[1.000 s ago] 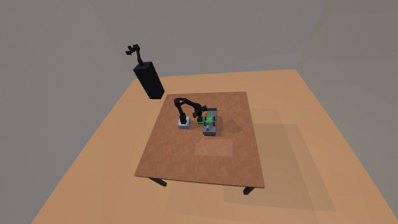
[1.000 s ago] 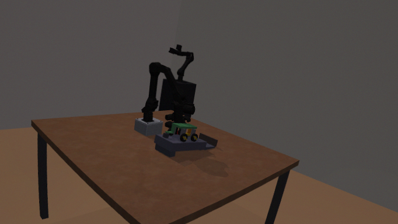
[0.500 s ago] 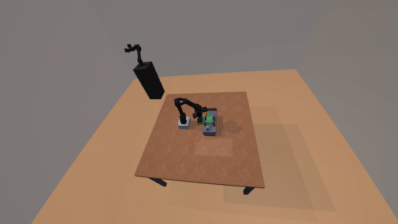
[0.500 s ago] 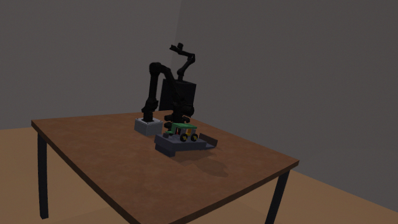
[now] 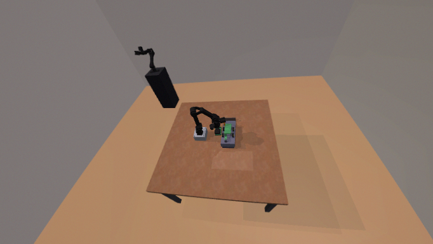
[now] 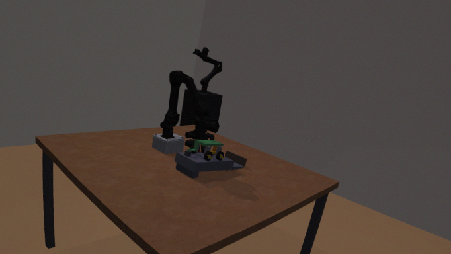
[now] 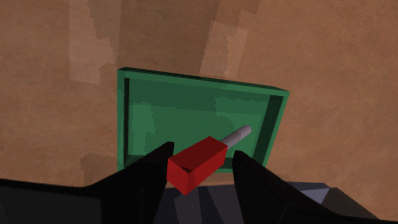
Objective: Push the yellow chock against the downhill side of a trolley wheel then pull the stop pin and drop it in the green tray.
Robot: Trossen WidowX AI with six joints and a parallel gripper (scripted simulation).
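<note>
Now: gripper tip 10 mm to the right of the stop pin. Round my gripper tip: yellow-orange chock 70 mm ahead, 20 mm to the left, 40 mm above; green tray 10 mm behind, 50 mm below; grey ramp 130 mm ahead, 70 mm to the right, 10 mm above.
</note>
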